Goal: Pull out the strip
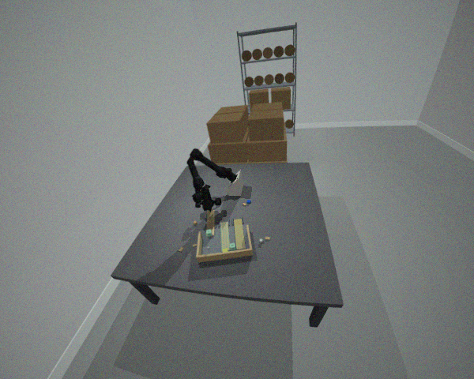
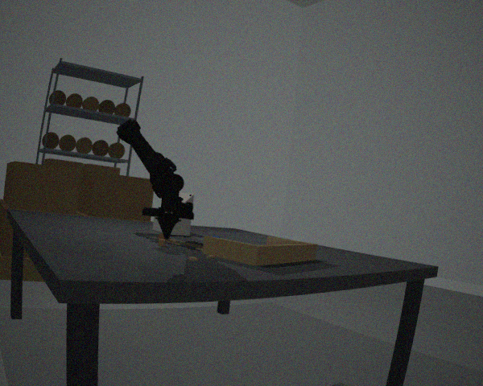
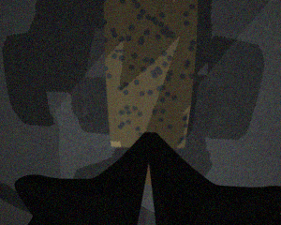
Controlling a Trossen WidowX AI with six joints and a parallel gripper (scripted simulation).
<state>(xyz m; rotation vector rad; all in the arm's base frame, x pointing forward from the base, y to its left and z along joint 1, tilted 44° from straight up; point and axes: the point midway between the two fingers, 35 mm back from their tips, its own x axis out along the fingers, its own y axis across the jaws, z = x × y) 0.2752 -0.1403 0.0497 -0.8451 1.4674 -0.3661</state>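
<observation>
The tan speckled strip lies 11 cm ahead of my gripper tip and 4 cm to the left of it.
</observation>
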